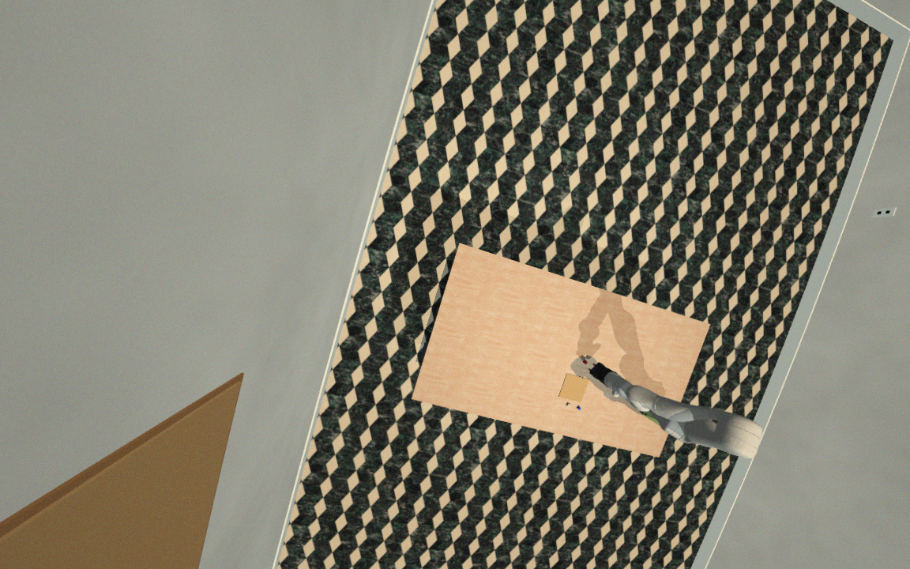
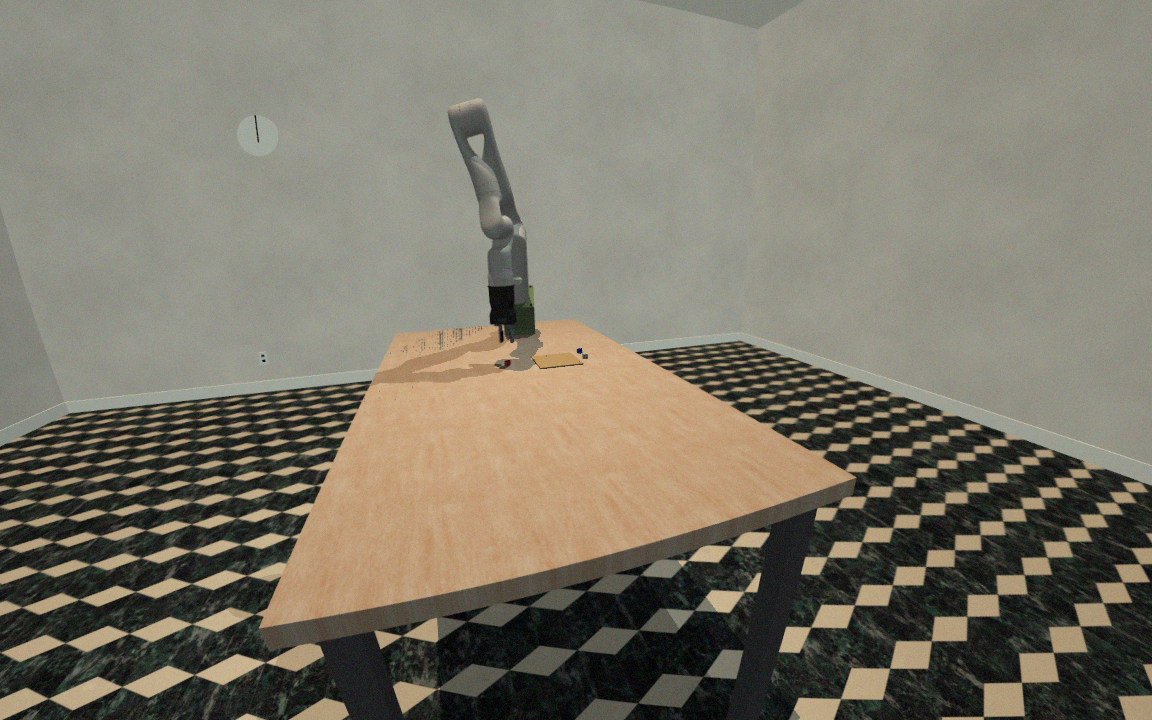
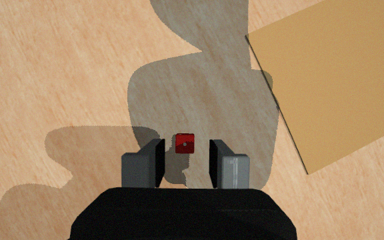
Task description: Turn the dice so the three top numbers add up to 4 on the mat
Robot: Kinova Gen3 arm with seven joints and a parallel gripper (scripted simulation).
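My gripper is now 9 cm above the red die. Round my hand: tan mat: 16 cm to the left, 9 cm below, 1 cm ahead; then blue die: 26 cm to the left, 9 cm below, 5 cm behind; then white die: 26 cm to the left, 9 cm below, 2 cm ahead.
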